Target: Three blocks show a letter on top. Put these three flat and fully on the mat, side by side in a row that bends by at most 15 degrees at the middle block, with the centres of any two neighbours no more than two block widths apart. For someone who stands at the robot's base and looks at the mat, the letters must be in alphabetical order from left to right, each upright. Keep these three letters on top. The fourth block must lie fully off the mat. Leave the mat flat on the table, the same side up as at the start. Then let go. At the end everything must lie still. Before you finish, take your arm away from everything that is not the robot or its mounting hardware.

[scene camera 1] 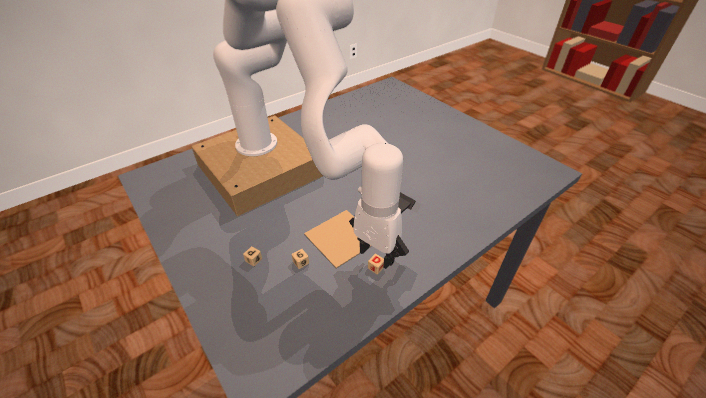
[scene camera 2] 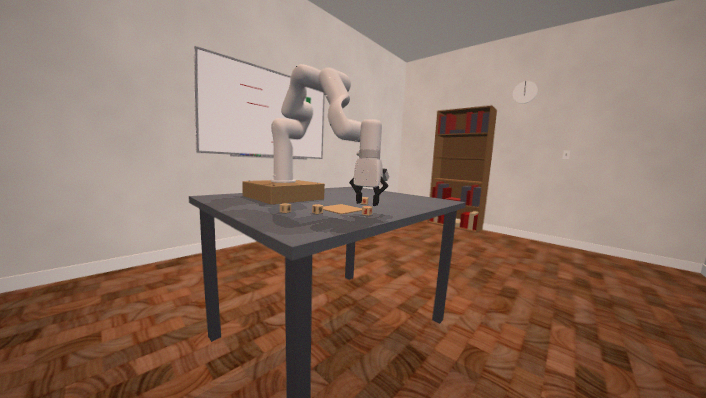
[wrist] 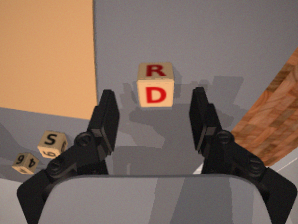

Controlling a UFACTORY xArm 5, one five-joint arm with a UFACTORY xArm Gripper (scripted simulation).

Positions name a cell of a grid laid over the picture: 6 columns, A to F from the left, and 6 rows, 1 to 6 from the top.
Labels:
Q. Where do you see a tan mat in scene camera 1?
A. C4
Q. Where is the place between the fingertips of my gripper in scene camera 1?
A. D4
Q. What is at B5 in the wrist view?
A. My gripper.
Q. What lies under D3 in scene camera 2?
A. My gripper.

